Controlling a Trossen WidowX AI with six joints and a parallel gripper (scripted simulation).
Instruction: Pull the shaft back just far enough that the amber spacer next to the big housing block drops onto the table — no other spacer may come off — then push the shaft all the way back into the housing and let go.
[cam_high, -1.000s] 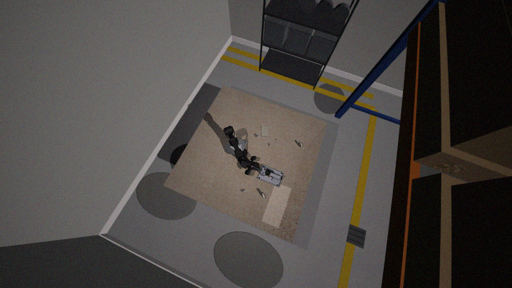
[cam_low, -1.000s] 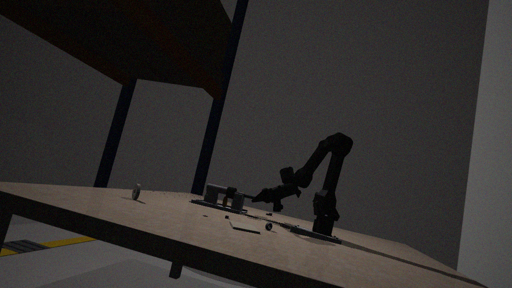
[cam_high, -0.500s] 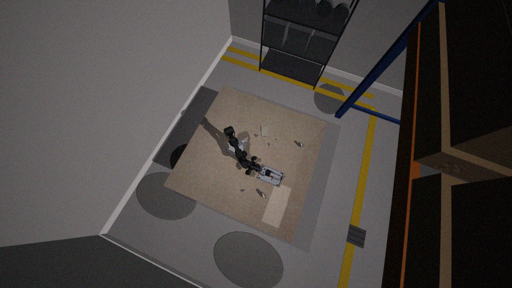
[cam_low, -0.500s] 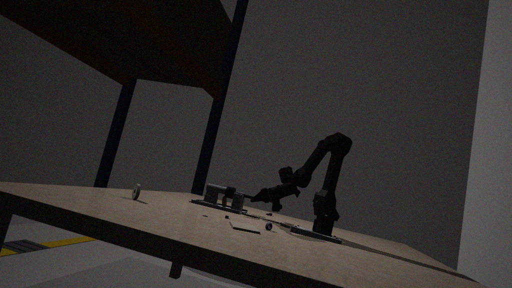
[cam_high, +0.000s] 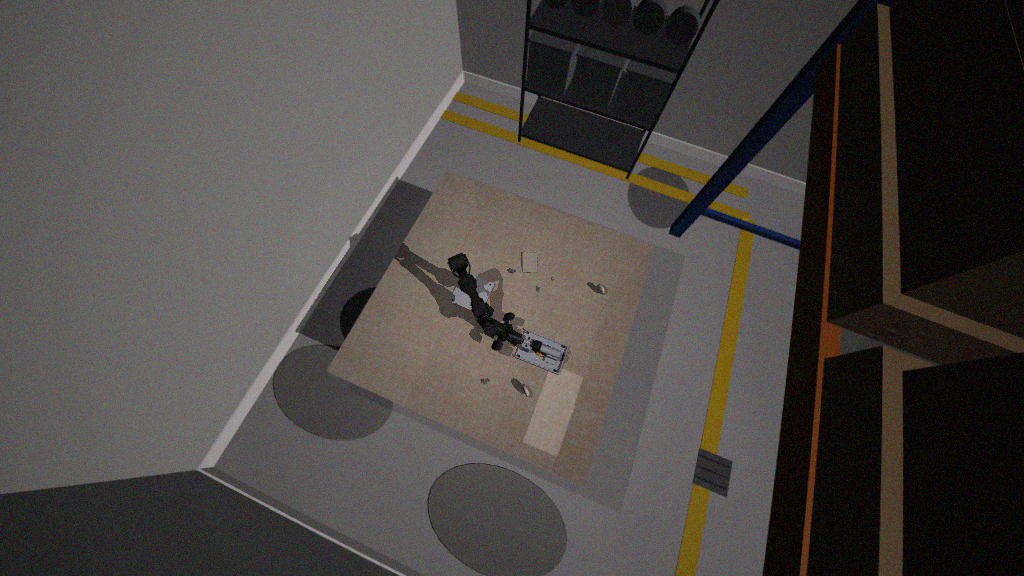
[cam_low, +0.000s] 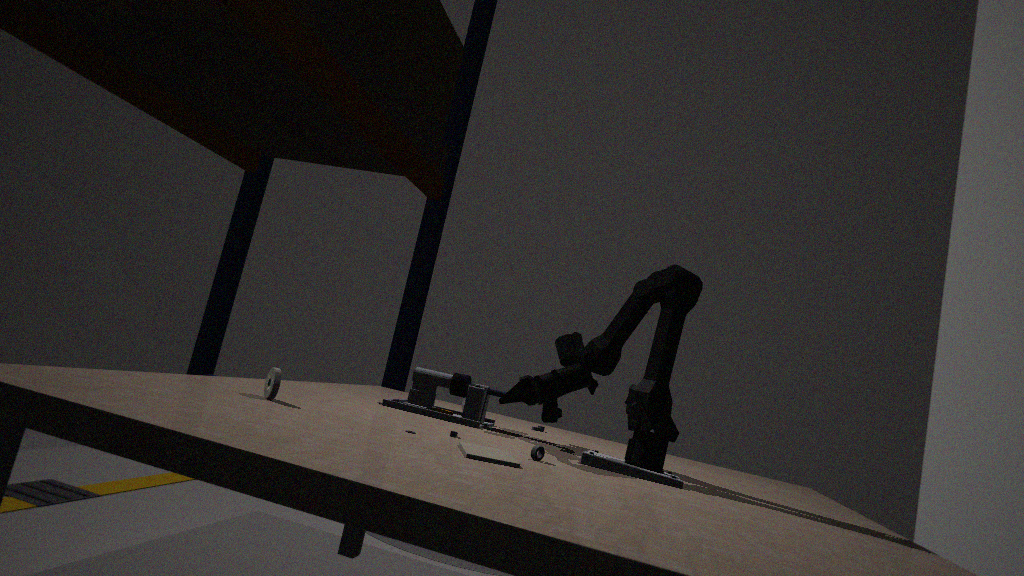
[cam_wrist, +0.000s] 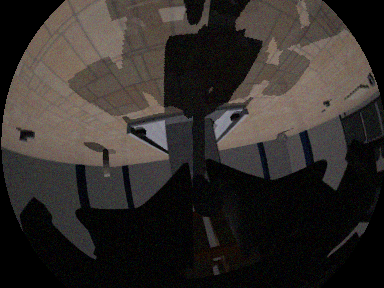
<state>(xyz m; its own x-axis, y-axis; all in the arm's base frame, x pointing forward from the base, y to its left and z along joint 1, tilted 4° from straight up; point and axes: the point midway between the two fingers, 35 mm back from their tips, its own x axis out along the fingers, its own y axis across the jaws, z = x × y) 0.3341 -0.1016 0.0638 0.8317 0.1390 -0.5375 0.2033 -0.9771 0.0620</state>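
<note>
Right now my gripper tip is 13 cm short of the amber spacer, 3 cm to the right of it and 5 cm above it. Also, from my gripper tip: flat plate 18 cm behind, 41 cm to the left, 6 cm below.
</note>
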